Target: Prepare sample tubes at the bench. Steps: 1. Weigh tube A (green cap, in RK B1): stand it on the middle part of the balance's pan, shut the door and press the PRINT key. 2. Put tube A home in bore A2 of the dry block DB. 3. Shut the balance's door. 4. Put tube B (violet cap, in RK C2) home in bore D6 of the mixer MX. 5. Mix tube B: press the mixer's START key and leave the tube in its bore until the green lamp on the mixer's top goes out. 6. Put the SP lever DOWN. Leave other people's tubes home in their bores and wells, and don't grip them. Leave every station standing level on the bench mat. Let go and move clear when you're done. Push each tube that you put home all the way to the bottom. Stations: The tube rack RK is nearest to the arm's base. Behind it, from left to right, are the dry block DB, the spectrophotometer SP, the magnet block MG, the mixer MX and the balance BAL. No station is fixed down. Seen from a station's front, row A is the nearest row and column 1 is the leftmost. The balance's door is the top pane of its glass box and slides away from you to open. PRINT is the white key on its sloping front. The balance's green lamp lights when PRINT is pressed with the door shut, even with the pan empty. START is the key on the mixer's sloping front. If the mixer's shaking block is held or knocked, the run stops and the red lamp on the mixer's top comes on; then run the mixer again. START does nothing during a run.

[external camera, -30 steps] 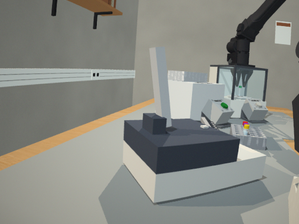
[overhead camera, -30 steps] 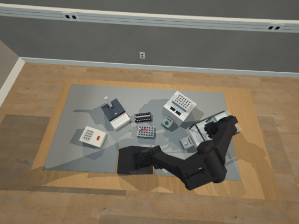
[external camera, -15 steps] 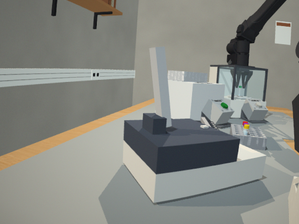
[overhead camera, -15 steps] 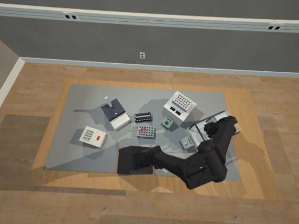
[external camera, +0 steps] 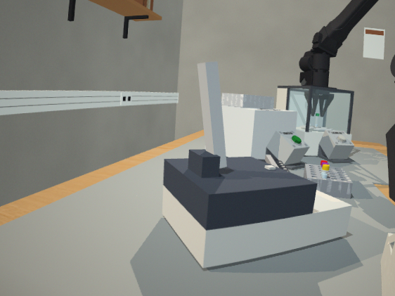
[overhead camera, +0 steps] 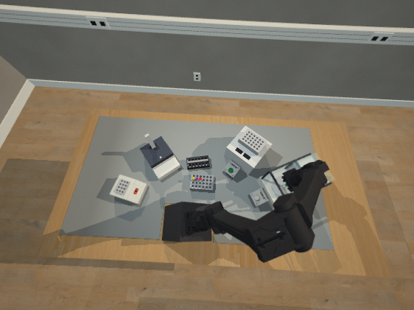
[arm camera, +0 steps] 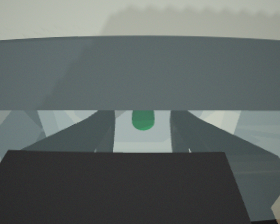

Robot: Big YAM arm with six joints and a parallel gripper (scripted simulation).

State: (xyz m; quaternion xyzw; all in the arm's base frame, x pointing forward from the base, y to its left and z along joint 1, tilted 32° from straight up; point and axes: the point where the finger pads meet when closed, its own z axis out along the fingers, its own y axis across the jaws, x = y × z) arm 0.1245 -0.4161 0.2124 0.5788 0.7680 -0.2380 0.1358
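Right now the eight-sided pan is 50 mm below my hand and 10 mm to the left of it. Round my hand: print key (150 mm to the left, 60 mm below, 40 mm behind); then balance door (80 mm to the right, 80 mm above, 30 mm ahead); then mixer block (240 mm ahead, 130 mm to the left, 30 mm above).
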